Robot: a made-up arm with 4 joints.
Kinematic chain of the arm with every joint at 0, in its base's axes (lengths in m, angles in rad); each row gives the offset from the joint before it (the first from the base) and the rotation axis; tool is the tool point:
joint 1: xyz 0 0 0.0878 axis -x
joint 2: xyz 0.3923 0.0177 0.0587 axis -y
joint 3: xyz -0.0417 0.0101 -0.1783 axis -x
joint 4: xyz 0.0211 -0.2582 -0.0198 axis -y
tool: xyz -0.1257 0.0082 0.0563
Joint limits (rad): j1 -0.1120..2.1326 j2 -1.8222..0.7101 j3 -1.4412..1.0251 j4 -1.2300..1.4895
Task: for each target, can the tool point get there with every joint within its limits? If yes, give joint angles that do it. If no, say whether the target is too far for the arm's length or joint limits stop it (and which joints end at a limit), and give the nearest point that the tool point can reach.
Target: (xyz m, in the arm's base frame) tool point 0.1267 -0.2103 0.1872
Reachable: yes | joints 0.7480 -0.8512 -0.8016 -0.7189
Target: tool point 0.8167 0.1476 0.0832
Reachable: no: joint limits stop it (at a limit: joint 2, joint 3) | nearest point 0.4986 0.1292 0.0838 | short by 0.319 m
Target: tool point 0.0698 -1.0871 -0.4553
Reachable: no: too far | nearest point 0.2752 -0.3605 -0.0923 | short by 0.838 m
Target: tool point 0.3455 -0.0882 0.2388
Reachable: yes | joints 0.6921 0.4005 0.3647 -0.9896
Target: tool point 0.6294 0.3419 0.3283
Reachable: no: joint limits stop it (at a limit: joint 2, joint 3) | nearest point 0.4528 0.1971 0.2265 | short by 0.250 m
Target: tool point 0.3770 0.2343 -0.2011
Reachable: no: joint limits stop it (at a limit: joint 1, joint 3, joint 4) | nearest point 0.3737 0.1780 -0.2884 | short by 0.104 m
